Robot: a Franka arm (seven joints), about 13 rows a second.
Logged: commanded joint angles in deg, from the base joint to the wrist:
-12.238 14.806 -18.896 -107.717 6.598 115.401 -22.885
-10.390 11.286 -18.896 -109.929 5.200 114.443 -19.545
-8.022 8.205 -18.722 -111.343 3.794 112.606 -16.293
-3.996 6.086 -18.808 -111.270 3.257 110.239 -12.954
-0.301 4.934 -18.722 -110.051 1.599 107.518 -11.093
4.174 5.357 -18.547 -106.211 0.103 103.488 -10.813
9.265 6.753 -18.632 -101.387 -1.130 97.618 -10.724
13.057 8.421 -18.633 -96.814 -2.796 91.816 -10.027
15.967 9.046 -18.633 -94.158 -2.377 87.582 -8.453
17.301 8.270 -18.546 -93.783 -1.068 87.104 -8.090
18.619 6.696 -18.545 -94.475 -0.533 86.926 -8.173
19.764 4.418 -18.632 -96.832 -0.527 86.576 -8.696
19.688 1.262 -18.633 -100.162 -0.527 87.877 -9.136
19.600 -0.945 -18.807 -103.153 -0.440 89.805 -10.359
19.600 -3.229 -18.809 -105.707 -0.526 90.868 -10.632
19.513 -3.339 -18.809 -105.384 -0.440 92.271 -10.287
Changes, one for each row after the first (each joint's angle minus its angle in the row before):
1.848 -3.520 0.000 -2.212 -1.398 -0.958 3.340
2.368 -3.081 0.174 -1.414 -1.406 -1.837 3.252
4.026 -2.119 -0.086 0.073 -0.537 -2.367 3.339
3.695 -1.152 0.086 1.219 -1.658 -2.721 1.861
4.475 0.423 0.175 3.840 -1.496 -4.030 0.280
5.091 1.396 -0.085 4.824 -1.233 -5.870 0.089
3.792 1.668 -0.001 4.573 -1.666 -5.802 0.697
2.910 0.625 0.000 2.656 0.419 -4.234 1.574
1.334 -0.776 0.087 0.375 1.309 -0.478 0.363
1.318 -1.574 0.001 -0.692 0.535 -0.178 -0.083
1.145 -2.278 -0.087 -2.357 0.006 -0.350 -0.523
-0.076 -3.156 -0.001 -3.330 0.000 1.301 -0.440
-0.088 -2.207 -0.174 -2.991 0.087 1.928 -1.223
0.000 -2.284 -0.002 -2.554 -0.086 1.063 -0.273
-0.087 -0.110 0.000 0.323 0.086 1.403 0.345

